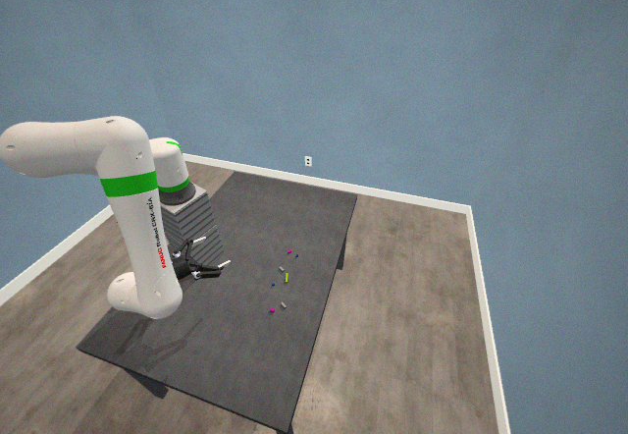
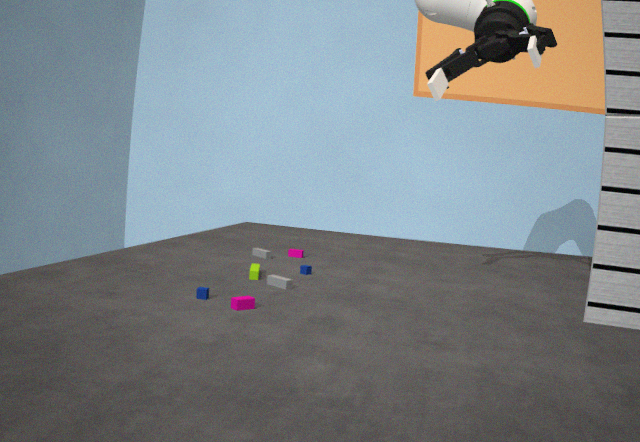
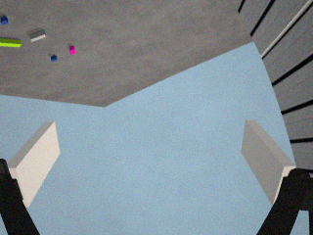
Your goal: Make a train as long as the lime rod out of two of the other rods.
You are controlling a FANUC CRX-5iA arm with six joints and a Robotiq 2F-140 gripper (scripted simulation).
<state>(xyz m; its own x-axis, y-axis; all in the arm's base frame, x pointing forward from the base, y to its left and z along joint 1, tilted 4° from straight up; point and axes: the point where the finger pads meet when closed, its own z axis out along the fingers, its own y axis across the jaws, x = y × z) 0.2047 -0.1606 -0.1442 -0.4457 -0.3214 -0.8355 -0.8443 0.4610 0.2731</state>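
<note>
The lime rod lies 27 cm below my hand, 27 cm ahead of it and 10 cm to the left of it.
</note>
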